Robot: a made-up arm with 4 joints. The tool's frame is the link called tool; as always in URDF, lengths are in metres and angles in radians. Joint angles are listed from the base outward. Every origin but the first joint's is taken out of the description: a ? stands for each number. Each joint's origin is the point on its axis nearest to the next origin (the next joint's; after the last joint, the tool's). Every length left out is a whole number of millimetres.
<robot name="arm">
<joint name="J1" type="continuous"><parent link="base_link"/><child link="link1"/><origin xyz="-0.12 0 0.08" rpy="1.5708 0 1.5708"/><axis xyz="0 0 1"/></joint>
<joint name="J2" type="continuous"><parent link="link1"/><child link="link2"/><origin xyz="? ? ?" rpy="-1.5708 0 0"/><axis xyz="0 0 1"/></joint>
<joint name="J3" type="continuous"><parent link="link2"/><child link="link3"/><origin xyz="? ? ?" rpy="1.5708 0 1.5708"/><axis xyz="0 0 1"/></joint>
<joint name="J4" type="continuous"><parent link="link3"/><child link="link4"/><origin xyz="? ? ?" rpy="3.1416 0 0"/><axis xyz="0 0 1"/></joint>
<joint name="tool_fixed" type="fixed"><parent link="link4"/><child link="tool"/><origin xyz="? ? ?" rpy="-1.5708 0 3.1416"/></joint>
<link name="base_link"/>
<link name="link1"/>
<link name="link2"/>
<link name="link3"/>
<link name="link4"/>
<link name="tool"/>
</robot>
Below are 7 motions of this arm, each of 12 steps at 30 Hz.
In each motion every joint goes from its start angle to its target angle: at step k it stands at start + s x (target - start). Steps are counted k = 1, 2, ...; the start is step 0. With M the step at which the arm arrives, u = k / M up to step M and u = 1 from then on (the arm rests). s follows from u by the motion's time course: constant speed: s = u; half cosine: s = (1 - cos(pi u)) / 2; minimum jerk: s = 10 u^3 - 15 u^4 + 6 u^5.
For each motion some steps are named. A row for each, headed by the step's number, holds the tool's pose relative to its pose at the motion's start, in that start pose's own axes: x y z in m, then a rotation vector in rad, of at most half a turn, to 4 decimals.
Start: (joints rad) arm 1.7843 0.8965 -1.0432 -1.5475
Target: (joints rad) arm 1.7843 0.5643 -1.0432 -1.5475
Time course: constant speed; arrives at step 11
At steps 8, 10, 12:
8: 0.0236 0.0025 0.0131 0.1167 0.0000 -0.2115
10: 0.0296 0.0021 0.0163 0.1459 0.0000 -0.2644
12: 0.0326 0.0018 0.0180 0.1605 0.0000 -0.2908

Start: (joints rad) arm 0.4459 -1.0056 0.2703 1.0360
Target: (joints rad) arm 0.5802 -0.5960 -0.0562 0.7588
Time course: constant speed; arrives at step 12
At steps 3, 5, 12:
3: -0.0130 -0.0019 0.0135 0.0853 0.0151 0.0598
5: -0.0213 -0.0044 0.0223 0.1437 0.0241 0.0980
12: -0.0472 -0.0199 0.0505 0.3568 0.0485 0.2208

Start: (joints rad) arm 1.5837 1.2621 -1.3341 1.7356
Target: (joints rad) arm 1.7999 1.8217 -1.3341 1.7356
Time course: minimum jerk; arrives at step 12
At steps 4, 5, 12:
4: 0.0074 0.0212 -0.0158 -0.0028 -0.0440 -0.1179
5: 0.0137 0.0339 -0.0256 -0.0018 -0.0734 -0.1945
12: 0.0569 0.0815 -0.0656 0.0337 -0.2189 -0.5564

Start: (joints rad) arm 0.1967 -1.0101 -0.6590 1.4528
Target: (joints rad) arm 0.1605 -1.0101 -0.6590 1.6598
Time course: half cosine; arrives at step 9
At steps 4, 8, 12:
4: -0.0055 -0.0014 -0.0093 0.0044 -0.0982 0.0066
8: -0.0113 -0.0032 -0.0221 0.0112 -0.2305 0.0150
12: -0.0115 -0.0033 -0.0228 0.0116 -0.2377 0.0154

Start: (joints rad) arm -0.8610 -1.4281 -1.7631 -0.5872
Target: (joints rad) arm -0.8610 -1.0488 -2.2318 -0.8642
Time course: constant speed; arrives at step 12
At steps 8, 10, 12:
8: -0.0097 0.0195 -0.0225 0.2393 -0.1271 0.0822
10: -0.0105 0.0269 -0.0266 0.3008 -0.1584 0.0980
12: -0.0109 0.0353 -0.0298 0.3630 -0.1894 0.1119

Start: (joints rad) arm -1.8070 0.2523 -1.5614 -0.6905
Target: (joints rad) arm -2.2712 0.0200 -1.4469 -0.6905
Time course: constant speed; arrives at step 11
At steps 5, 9, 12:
5: -0.0403 -0.0501 -0.0219 -0.2161 0.0936 0.0849
9: -0.0670 -0.0947 -0.0336 -0.3933 0.1519 0.1483
12: -0.0783 -0.1180 -0.0376 -0.4829 0.1751 0.1785

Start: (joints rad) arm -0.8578 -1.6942 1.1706 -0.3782
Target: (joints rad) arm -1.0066 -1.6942 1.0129 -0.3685
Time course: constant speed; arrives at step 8
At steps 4, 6, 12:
4: -0.0066 -0.0014 -0.0293 0.0006 -0.1575 0.0091
6: -0.0080 -0.0021 -0.0442 0.0012 -0.2363 0.0137
12: -0.0082 -0.0029 -0.0592 0.0019 -0.3151 0.0183

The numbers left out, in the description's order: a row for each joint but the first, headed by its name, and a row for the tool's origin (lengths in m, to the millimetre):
J2: 0.17 -0.07 0
J3: 0.11 -0.16 0
J4: 0.1 0.07 0
tool: 0.1 -0.03 0

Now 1 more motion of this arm.
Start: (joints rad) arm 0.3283 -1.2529 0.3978 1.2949
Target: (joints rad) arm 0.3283 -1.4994 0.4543 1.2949
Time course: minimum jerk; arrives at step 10
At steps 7, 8, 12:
7: 0.0208 -0.0047 -0.0148 -0.1582 0.0471 -0.1325
8: 0.0234 -0.0056 -0.0166 -0.1776 0.0530 -0.1497
12: 0.0248 -0.0062 -0.0175 -0.1882 0.0562 -0.1592

